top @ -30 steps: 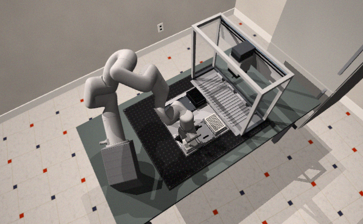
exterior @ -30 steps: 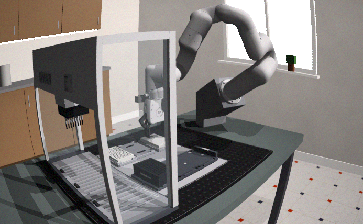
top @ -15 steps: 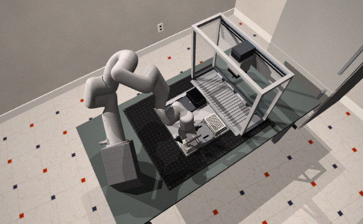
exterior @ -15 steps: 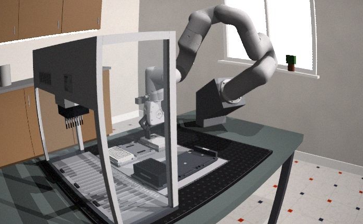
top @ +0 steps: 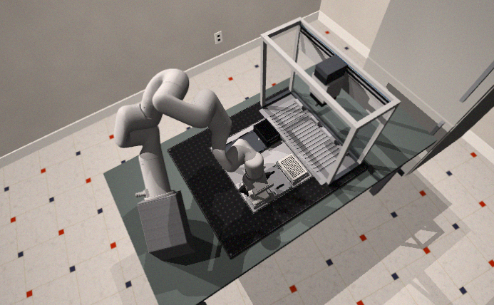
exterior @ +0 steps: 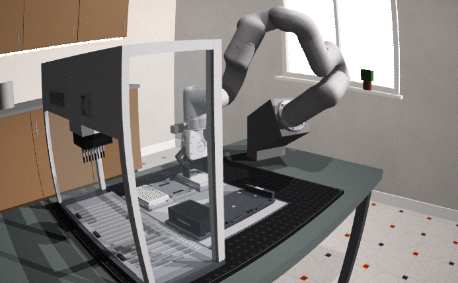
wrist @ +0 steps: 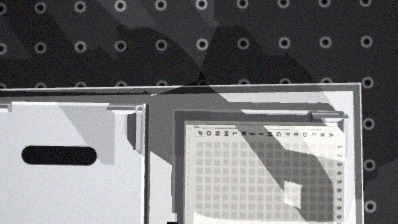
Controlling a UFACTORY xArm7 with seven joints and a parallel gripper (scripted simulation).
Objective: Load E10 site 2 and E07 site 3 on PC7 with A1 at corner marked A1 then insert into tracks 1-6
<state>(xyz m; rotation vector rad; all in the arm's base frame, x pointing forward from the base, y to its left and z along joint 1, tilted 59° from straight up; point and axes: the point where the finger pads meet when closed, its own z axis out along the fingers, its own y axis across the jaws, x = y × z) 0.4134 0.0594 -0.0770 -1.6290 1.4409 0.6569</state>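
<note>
Right now my hand is 40 mm above the nest S1. Also, from my hand: nest S2: 110 mm ahead, 20 mm to the left, 40 mm below; white 96-well plate E01: 210 mm ahead, 50 mm to the left, 20 mm below; plate carrier PC7: 60 mm ahead, 250 mm to the left, 30 mm below.
</note>
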